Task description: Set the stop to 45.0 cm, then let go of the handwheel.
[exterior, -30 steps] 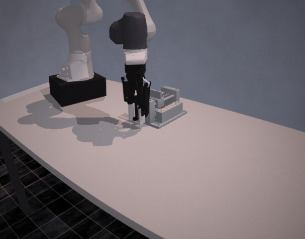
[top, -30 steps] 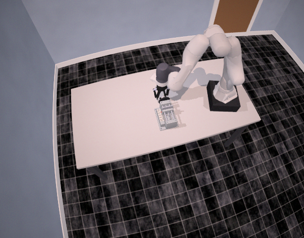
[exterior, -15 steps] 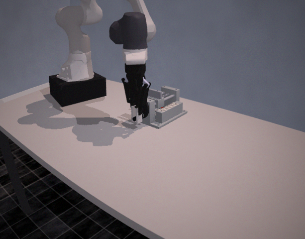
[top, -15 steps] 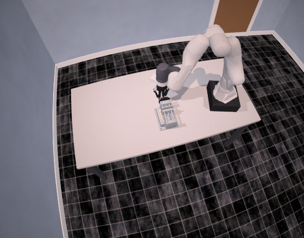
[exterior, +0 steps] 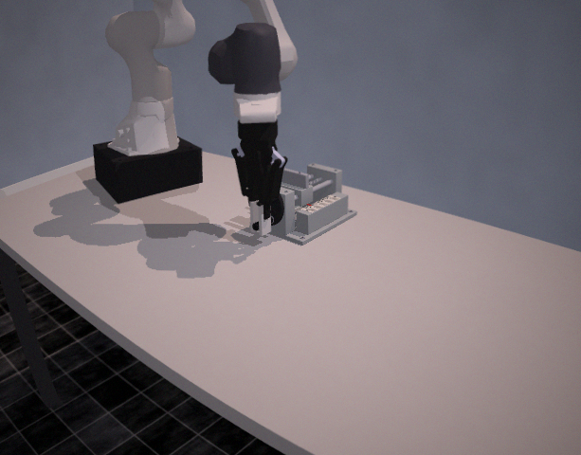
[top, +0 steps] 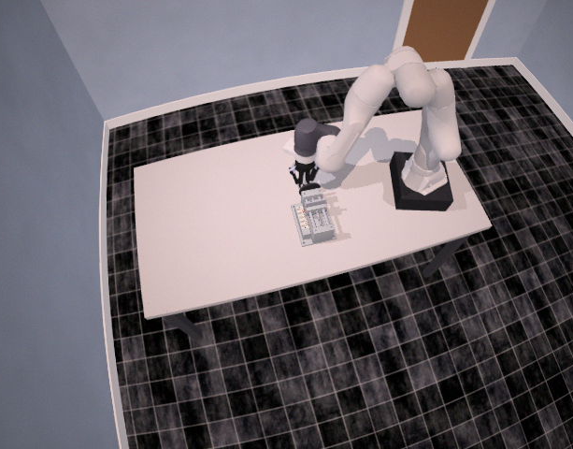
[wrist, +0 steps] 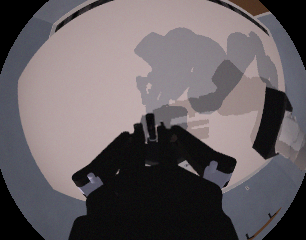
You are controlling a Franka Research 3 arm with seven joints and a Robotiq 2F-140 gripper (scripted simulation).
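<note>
Right now the black handwheel is 2 cm to the left of my hand and 1 cm below it. The rest, counted from my hand: grey stop fixture 12 cm to the left, 3 cm above.
</note>
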